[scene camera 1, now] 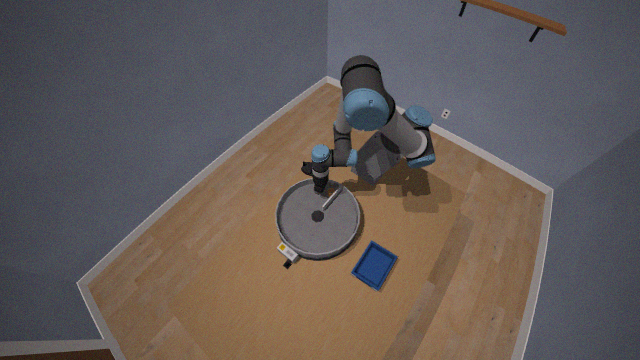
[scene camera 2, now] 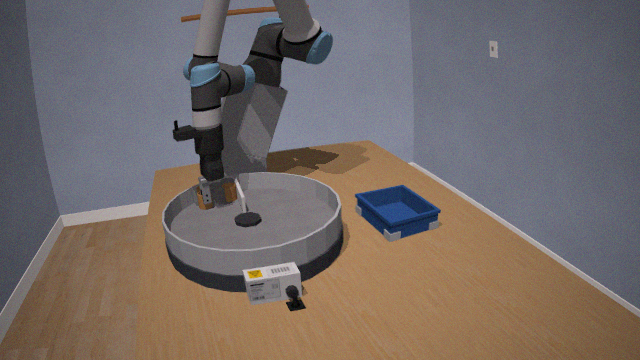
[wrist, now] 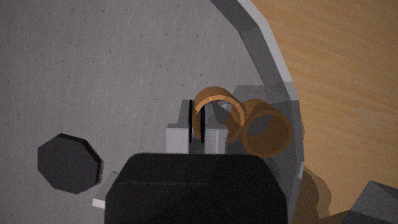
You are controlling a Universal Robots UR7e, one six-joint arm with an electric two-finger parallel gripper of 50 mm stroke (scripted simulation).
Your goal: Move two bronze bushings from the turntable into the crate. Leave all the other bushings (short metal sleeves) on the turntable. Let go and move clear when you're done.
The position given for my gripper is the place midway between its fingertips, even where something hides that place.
I see my gripper (scene camera 2: 206,202), a bronze bushing (wrist: 235,122), a bronze bushing (wrist: 277,136), a blue crate (scene camera 1: 374,264) and a grey turntable (scene camera 1: 303,223).
My gripper is seen too in the wrist view (wrist: 196,112). The grey turntable is seen too in the wrist view (wrist: 91,91).
